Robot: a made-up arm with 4 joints.
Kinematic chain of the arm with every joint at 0, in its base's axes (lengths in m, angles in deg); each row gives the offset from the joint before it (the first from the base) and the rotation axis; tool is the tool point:
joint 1: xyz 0 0 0.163 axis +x
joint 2: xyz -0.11 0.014 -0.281 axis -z
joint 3: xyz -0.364 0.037 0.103 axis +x
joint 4: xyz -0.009 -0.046 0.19 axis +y
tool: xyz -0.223 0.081 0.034
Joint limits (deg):
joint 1: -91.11..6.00
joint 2: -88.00..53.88
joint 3: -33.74..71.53
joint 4: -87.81..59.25
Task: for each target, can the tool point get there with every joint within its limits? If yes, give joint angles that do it. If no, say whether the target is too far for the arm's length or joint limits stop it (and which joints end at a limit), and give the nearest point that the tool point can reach.
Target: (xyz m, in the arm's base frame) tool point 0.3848 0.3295 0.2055
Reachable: no: joint limits stop it (at a limit: joint 1, joint 2, joint 4) | nearest point 0.1274 0.1065 0.6134 | short by 0.531 m
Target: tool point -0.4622 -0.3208 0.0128
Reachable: yes | joints -4.19 -51.42 27.23 -72.60
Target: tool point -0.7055 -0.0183 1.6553
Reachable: no: too far | nearest point -0.3401 -0.0070 0.7310 | short by 0.994 m
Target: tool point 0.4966 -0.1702 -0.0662
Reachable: no: joint limits stop it (at a limit: joint 1, joint 2, joint 3, joint 4) | nearest point 0.2042 -0.4506 0.0971 | short by 0.437 m
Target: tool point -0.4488 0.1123 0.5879
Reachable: yes | joints -82.00 -63.45 -7.12 38.50
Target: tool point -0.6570 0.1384 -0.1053
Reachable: yes | joints -63.26 12.75 -25.03 -2.05
